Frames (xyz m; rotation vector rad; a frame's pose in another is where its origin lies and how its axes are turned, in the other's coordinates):
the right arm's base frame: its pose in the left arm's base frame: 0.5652 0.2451 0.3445 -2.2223 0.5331 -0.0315
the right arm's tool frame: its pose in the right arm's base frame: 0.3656 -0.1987 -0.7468 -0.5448 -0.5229 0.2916
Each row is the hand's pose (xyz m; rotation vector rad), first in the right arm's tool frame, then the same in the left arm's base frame.
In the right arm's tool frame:
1: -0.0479 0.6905 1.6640 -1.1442 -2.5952 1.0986
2: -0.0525 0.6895 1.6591 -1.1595 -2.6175 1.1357
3: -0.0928 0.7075 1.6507 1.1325 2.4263 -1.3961
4: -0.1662 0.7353 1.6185 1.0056 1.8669 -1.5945
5: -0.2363 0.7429 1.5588 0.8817 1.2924 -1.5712
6: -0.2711 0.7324 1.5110 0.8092 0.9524 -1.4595
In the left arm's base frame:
1: -0.4058 -0.0398 -0.3628 -0.6443 -0.1027 -2.5348
2: -0.4060 -0.0403 -0.3560 -0.6900 -0.1109 -2.5061
3: -0.4390 -0.0490 -0.3268 -0.8994 -0.3005 -2.2924
4: -0.4880 -0.0692 -0.2606 -1.2370 -0.5273 -1.8313
5: -0.5104 -0.0877 -0.1729 -1.5386 -0.5995 -1.2733
6: -0.5049 -0.0943 -0.1134 -1.6934 -0.5632 -0.8967

